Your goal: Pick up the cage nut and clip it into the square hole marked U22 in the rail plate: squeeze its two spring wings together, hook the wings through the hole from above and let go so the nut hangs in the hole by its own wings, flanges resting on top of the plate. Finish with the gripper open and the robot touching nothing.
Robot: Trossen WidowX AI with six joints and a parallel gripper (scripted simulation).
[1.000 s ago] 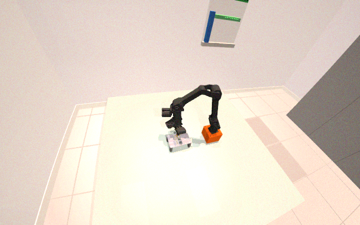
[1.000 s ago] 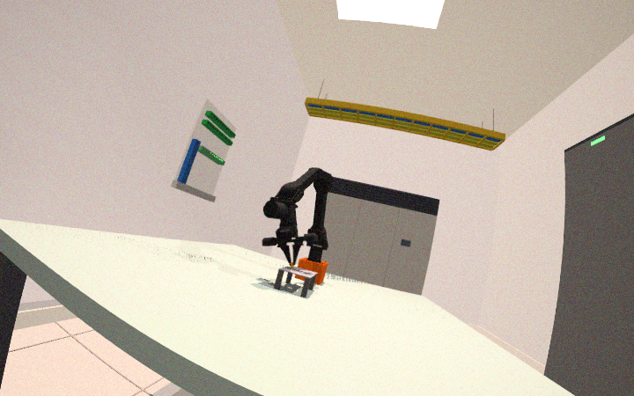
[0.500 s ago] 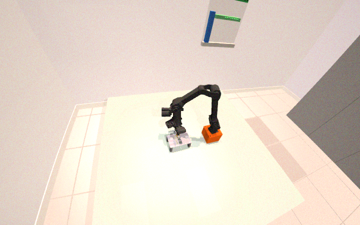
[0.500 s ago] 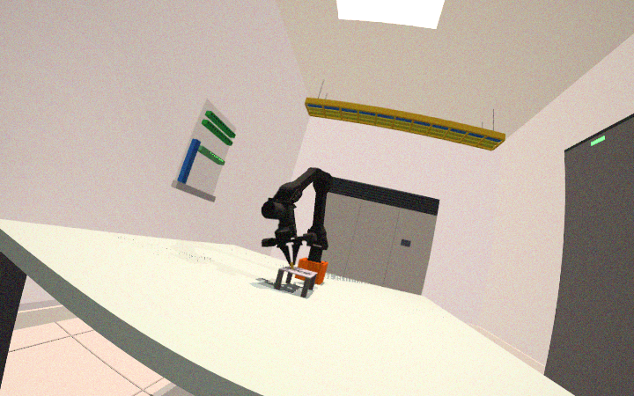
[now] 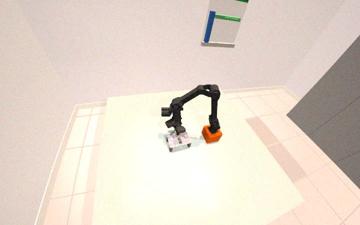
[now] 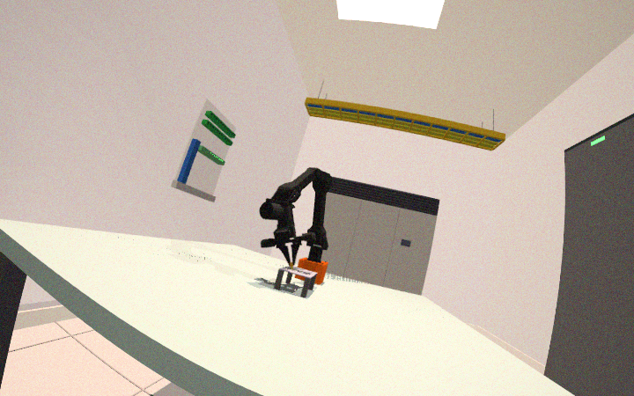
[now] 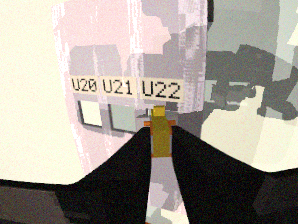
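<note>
The cage nut lies 1 cm below my gripper tip.
</note>
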